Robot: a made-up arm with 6 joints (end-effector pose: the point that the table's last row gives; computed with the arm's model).
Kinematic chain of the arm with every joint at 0, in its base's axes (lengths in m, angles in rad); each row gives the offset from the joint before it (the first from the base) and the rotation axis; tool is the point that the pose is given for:
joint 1: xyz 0 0 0.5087 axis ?
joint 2: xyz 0.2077 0 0 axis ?
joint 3: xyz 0 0 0.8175 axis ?
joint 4: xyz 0 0 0.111 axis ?
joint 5: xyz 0.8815 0 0 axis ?
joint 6: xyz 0.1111 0 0 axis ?
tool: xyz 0 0 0
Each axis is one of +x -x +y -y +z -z.
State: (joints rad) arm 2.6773 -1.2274 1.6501 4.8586 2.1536 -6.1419
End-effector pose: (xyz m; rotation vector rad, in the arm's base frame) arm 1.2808 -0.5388 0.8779 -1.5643 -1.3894 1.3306
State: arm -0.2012 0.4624 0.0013 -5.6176 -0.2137 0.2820
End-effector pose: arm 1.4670 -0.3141 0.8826 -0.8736 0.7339 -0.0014
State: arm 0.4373 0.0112 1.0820 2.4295 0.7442 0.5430
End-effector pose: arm 0.5510 0.3119 2.1974 -2.7432 -1.3261 -0.7008
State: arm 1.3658 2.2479 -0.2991 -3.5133 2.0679 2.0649
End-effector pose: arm -0.0002 0.1734 -0.4842 1.4233 -0.9549 1.9980
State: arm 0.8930 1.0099 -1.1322 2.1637 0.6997 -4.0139
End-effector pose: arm 0.2279 0.3777 0.0921 0.1455 2.0584 -1.6273
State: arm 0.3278 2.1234 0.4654 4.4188 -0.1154 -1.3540
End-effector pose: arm 0.8779 0.3115 -0.9185 2.0498 0.3681 -2.2105
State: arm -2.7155 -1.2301 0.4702 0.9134 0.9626 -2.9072
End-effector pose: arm 0.8040 0.2857 1.6974 -0.4511 -0.4408 -0.5023
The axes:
joint 1: +z
joint 2: +y
joint 3: -y
joint 4: -x
joint 5: -y
joint 6: -x

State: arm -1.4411 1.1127 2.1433 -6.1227 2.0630 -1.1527
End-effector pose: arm 0.1693 -1.1772 1.6880 -1.4291 -1.4554 0.9876
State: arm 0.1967 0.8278 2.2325 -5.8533 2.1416 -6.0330
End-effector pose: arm 0.7302 0.1852 1.9043 0.2161 2.6950 0.1791
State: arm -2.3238 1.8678 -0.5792 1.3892 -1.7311 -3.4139
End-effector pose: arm -0.3414 -0.2065 -0.3535 -0.0081 -0.8272 2.2171
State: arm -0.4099 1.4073 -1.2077 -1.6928 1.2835 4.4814
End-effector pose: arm 0.2094 -0.2063 0.0982 0.4413 -0.8531 -2.1675
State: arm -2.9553 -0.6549 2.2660 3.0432 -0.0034 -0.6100
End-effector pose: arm 1.2609 0.2377 1.2657 0.7237 -0.1419 0.2551
